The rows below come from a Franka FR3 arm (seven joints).
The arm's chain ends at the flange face. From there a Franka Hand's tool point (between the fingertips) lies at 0.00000 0.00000 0.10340 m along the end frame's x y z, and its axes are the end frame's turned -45 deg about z.
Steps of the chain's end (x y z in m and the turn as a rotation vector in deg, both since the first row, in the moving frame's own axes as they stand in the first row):
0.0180, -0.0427, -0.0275, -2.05, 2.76, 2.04
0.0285, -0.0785, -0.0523, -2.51, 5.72, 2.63
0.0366, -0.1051, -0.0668, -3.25, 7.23, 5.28
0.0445, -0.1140, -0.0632, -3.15, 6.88, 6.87
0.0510, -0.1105, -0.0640, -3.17, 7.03, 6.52
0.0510, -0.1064, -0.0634, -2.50, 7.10, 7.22
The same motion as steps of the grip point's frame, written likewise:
0.0437, -0.0113, -0.0277, -3.40, 0.50, 2.04
0.0795, -0.0248, -0.0529, -5.82, 2.27, 2.63
0.1046, -0.0349, -0.0678, -7.41, 2.81, 5.28
0.1160, -0.0361, -0.0641, -7.09, 2.64, 6.87
0.1184, -0.0288, -0.0649, -7.21, 2.73, 6.52
0.1164, -0.0266, -0.0643, -6.79, 3.25, 7.22

